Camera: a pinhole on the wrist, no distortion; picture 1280 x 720 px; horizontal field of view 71.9 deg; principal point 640.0 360.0 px. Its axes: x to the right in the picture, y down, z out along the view. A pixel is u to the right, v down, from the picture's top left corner.
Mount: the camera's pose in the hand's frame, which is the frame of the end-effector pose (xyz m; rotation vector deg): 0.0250 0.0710 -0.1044 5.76 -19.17 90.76
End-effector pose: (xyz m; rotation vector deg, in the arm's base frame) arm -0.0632 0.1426 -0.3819 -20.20 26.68 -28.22
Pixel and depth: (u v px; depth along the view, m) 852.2 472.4 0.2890
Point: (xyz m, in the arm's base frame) 0.0074 0.2587 -0.2342
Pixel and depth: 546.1 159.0 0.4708
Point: 0.1244 0.0936 -0.0695
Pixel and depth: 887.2 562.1 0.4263
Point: 0.0150 0.3384 -0.0976
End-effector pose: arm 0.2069 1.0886 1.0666 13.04 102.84 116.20
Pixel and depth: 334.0 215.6 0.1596
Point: 0.1987 1.1363 1.0424
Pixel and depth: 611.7 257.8 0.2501
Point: 0.2444 1.2197 1.0797
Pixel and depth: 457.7 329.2 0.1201
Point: 0.1936 1.0964 1.0791
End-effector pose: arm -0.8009 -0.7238 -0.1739 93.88 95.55 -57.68
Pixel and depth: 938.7 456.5 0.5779
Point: -0.7396 -1.2068 -0.3424
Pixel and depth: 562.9 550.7 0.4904
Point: -0.9275 -1.0796 -0.2205
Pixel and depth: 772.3 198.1 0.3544
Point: -0.8031 -0.9194 -0.3461
